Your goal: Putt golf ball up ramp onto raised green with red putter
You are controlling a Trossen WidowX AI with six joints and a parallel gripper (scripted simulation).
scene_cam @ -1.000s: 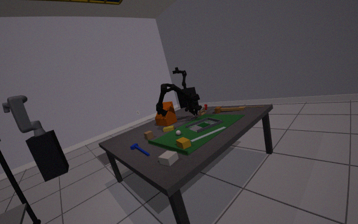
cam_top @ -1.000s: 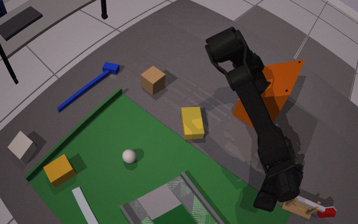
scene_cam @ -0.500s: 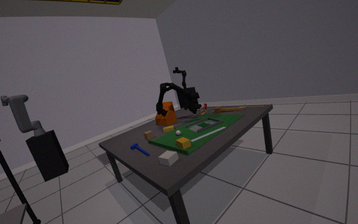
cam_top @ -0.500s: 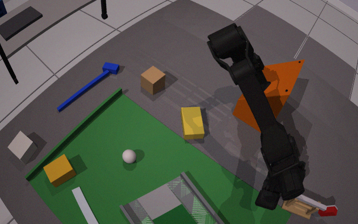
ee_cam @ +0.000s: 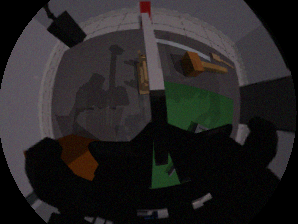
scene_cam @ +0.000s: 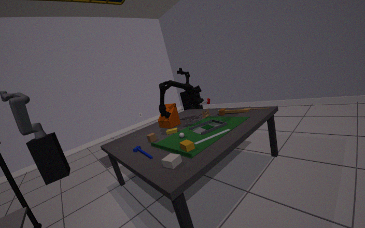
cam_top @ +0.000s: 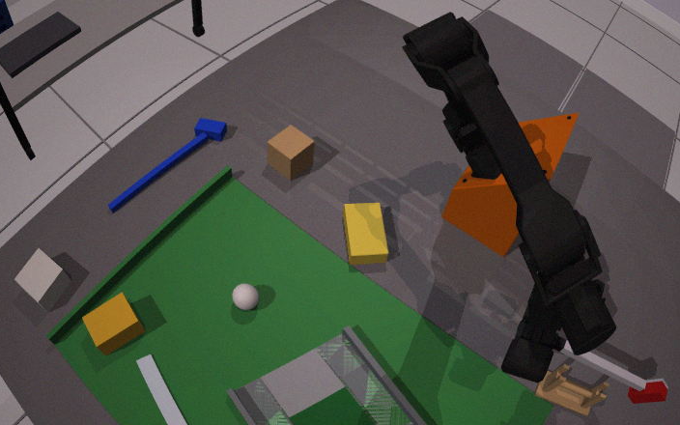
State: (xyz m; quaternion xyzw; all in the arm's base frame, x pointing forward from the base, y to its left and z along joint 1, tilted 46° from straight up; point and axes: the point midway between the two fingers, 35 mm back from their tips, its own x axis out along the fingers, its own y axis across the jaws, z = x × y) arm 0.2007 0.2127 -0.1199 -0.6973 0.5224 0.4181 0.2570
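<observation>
Right now my gripper tip is 340 mm to the left of the yellow block, 110 mm above it and 10 mm past it. From my gripper tip the other things lie so: wooden stand 130 mm to the left, 90 mm below, 40 mm behind; then green mat 270 mm ahead, 210 mm to the right, 130 mm below; then white golf ball 380 mm to the right, 220 mm ahead, 100 mm below.
</observation>
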